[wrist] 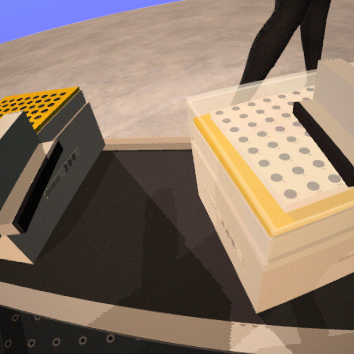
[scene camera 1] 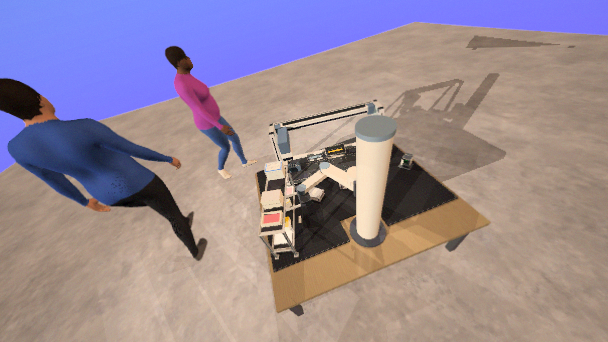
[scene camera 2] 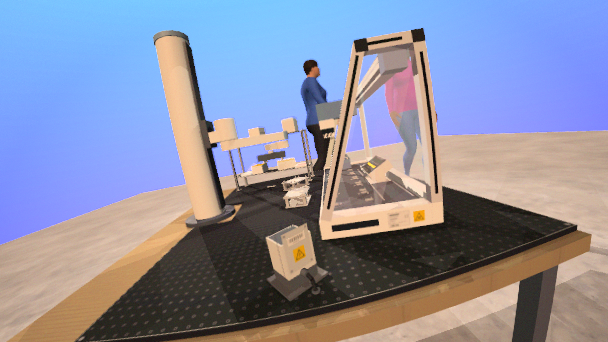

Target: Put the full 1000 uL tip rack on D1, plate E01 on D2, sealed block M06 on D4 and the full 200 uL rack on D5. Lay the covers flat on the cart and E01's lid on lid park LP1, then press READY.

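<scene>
In the wrist view a rack [wrist: 232, 200] with a clear cover, yellow frame and pale dotted top stands on the cart's dark shelf at right. A 200 rack [wrist: 75, 155] with a yellow, holed top and no visible cover stands at left. My gripper [wrist: 170, 105] is open partway and empty; its left finger overlaps the left rack in view, its right finger the covered rack's top. The cart [scene camera 1: 296, 244] [scene camera 2: 272, 176] [wrist: 145, 320] carries a red-topped item [scene camera 1: 271, 218], a beige block [scene camera 1: 272, 199] and a blue-edged white item [scene camera 1: 273, 170]. Plate and block labels are unreadable.
The framed deck machine [scene camera 1: 320, 118] [scene camera 2: 430, 215] stands beyond the arm column [scene camera 1: 372, 185] [scene camera 2: 180, 125]. White stands [scene camera 2: 297, 197] [scene camera 2: 295, 183] sit on the black mat. A small bin with a warning label [scene camera 2: 292, 255] stands near the mat's edge. A person in blue [scene camera 1: 80, 160] [scene camera 2: 313, 95] is near the cart.
</scene>
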